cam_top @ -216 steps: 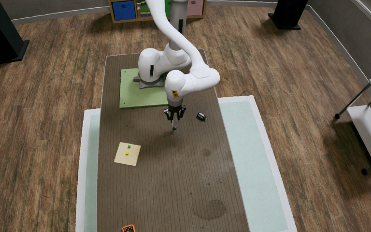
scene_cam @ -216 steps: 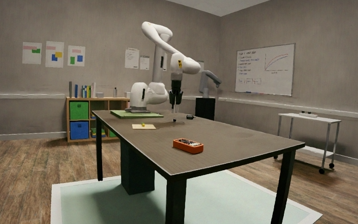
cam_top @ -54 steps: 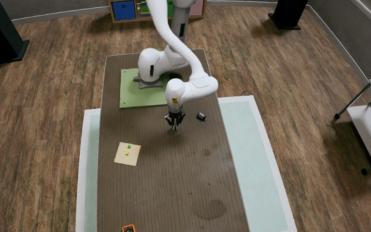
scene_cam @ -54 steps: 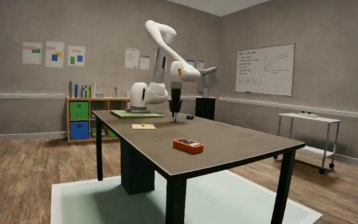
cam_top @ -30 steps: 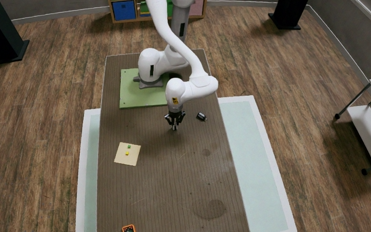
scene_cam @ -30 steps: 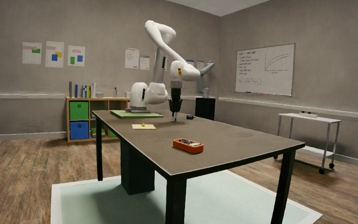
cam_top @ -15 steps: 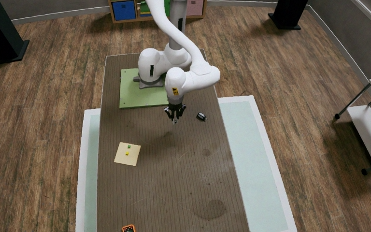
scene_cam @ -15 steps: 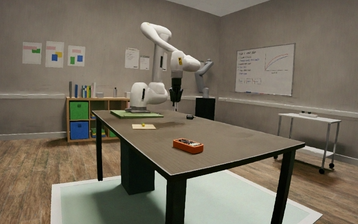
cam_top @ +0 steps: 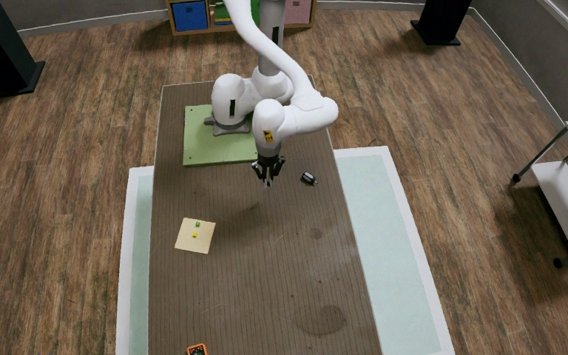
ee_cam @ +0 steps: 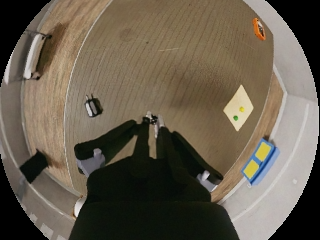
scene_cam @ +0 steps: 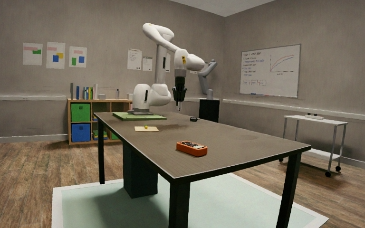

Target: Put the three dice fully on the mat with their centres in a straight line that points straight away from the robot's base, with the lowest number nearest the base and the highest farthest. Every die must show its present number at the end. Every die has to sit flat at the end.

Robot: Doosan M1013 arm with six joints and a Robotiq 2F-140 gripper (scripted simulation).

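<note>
Right now the yellow die is 32 cm to the right of my hand, 14 cm ahead of it and 12 cm below it. Round my hand: small dark die (3 cm below); then small black object (20 cm to the left, 12 cm below, 6 cm behind); then green die (31 cm to the right, 12 cm below, 10 cm ahead).
</note>
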